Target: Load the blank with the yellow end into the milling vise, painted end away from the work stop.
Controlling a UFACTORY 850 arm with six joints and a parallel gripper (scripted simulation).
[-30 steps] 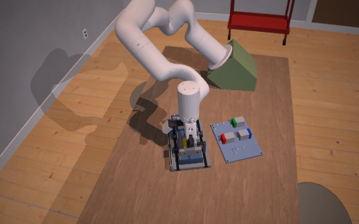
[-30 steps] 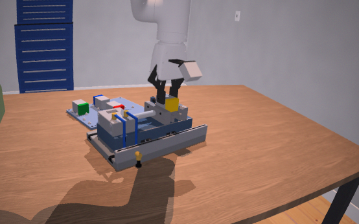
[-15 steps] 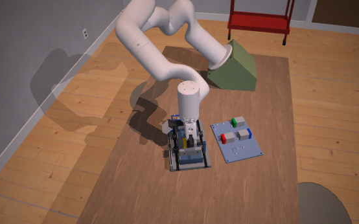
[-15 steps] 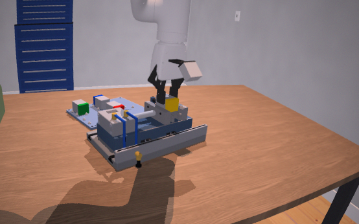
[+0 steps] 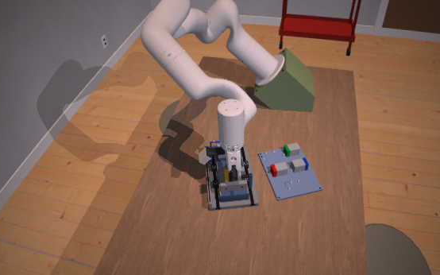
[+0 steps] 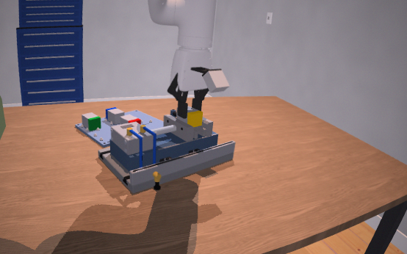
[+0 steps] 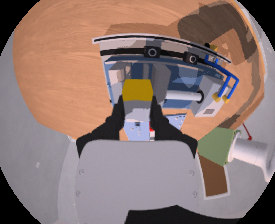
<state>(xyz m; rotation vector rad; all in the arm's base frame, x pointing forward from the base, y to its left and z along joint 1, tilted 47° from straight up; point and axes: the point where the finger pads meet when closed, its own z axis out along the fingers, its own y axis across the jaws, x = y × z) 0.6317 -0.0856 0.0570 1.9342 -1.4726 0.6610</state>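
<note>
Right now my hand is 20 mm above the yellow-ended blank. The rest, counted from my hand: red-ended blank (120 mm behind, 170 mm to the left, 100 mm below); fixed jaw (30 mm ahead, 10 mm to the left, 50 mm below); milling vise (70 mm behind, 20 mm to the right, 80 mm below).
</note>
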